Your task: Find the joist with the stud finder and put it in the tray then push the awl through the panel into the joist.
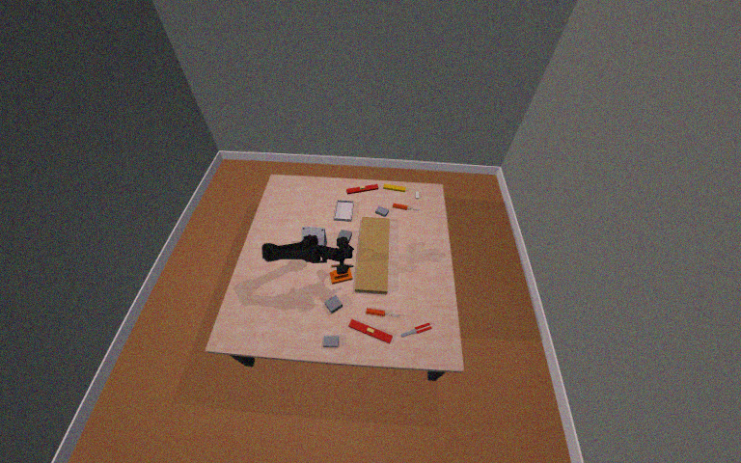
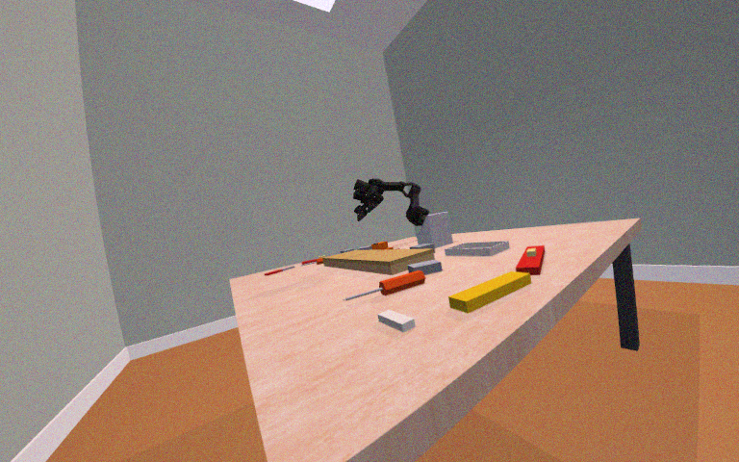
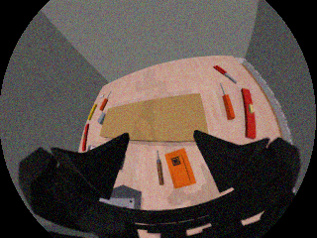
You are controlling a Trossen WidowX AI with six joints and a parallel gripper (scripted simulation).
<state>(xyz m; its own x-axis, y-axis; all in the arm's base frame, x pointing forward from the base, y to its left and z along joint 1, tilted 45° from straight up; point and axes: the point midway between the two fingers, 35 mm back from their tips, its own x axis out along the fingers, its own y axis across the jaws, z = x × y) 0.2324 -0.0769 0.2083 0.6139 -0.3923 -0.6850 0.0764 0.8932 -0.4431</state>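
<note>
The stud finder is 60 mm behind my gripper tip and 150 mm below it. Round my gripper tip: grey tray: 50 mm behind, 490 mm to the left, 180 mm below; square indicator: 50 mm behind, 140 mm below; awl: 60 mm behind, 70 mm to the left, 190 mm below.
</note>
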